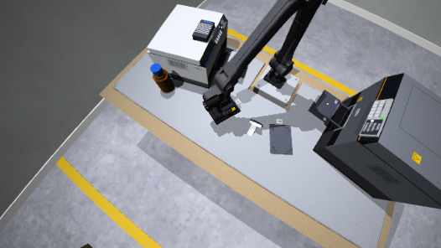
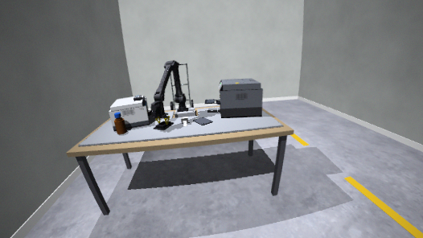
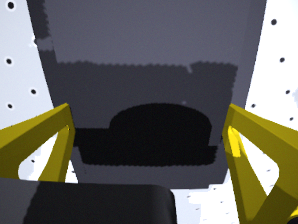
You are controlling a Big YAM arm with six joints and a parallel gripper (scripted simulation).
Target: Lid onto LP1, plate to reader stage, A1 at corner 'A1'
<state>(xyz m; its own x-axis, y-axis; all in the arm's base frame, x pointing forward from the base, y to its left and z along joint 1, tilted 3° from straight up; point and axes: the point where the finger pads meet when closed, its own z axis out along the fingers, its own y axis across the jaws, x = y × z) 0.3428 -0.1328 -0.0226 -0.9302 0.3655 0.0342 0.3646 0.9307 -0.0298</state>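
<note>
Now: the glossy lid right at my hand. Also, from my hand: white well plate: 260 mm behind, 110 mm to the right, 60 mm above; black bench pad: 20 mm below; brown capped bottle: 90 mm ahead, 370 mm to the right, 90 mm above.
</note>
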